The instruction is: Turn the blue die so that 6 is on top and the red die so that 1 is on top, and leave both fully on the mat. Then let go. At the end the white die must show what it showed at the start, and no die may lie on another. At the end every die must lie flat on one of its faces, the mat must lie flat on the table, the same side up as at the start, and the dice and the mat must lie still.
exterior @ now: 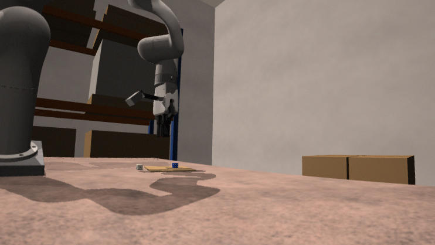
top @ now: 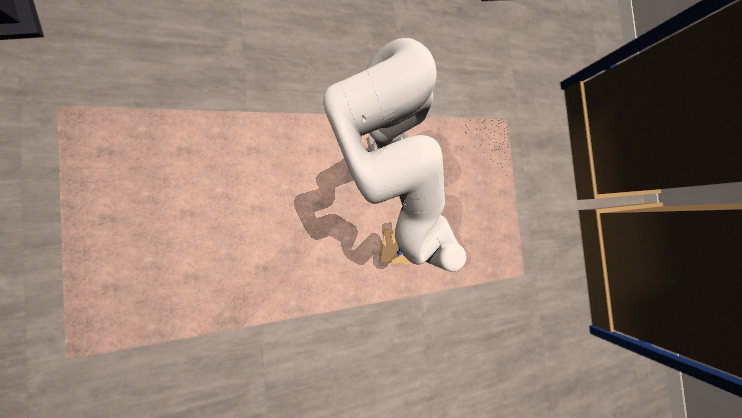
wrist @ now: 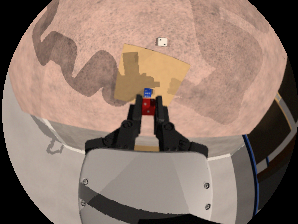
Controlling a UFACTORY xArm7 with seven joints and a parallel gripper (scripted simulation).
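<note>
Now: the tan mat 20 mm ahead of my hand, 10 mm to the right of it and 120 mm below it. From my hand the other things lie so: red die 10 mm below; blue die 50 mm ahead, 10 mm to the right, 110 mm below; white die 60 mm behind, 30 mm to the left, 120 mm below.
</note>
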